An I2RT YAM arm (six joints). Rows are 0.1 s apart.
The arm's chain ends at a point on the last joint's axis. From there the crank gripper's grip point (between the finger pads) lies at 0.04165 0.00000 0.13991 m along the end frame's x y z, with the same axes.
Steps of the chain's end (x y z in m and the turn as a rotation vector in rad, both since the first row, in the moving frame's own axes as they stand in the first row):
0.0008, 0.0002, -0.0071, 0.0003, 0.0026, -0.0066
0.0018, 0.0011, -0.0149, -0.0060, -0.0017, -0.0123
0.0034, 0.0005, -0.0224, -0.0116, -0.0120, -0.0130
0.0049, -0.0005, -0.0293, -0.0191, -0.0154, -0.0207
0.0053, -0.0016, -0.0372, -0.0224, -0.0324, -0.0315
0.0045, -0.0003, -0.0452, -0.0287, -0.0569, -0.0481
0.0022, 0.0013, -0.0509, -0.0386, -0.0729, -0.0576
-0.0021, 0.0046, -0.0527, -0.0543, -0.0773, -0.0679
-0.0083, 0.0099, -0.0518, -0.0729, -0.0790, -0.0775
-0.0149, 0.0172, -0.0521, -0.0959, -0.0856, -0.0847
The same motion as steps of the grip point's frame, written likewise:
0.0012, -0.0001, -0.0072, 0.0003, 0.0026, -0.0066
0.0016, 0.0014, -0.0148, -0.0060, -0.0017, -0.0123
0.0017, 0.0016, -0.0219, -0.0116, -0.0120, -0.0130
0.0028, 0.0013, -0.0287, -0.0191, -0.0154, -0.0207
0.0008, 0.0003, -0.0359, -0.0224, -0.0324, -0.0315
-0.0035, 0.0019, -0.0431, -0.0287, -0.0569, -0.0481
-0.0080, 0.0046, -0.0483, -0.0386, -0.0729, -0.0576
-0.0129, 0.0098, -0.0500, -0.0543, -0.0773, -0.0679
-0.0192, 0.0174, -0.0492, -0.0729, -0.0790, -0.0775
-0.0266, 0.0277, -0.0495, -0.0959, -0.0856, -0.0847

